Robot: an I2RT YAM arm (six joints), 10 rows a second.
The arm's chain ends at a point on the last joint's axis. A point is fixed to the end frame.
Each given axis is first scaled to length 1.
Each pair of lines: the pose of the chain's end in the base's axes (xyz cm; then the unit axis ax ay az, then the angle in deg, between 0 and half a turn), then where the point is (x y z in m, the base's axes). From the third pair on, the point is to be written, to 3 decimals.
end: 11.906, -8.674, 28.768, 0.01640, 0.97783, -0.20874, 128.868
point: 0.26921 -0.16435 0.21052
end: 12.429, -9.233, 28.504, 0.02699, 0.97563, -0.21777, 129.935
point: 0.27119 -0.17460 0.20646
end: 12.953, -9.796, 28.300, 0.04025, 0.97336, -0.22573, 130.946
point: 0.273 -0.185 0.203
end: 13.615, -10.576, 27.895, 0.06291, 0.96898, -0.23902, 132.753
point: 0.273 -0.201 0.197
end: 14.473, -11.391, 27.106, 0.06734, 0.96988, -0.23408, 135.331
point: 0.277 -0.210 0.182
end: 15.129, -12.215, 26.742, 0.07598, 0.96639, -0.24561, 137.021
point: 0.278 -0.223 0.176
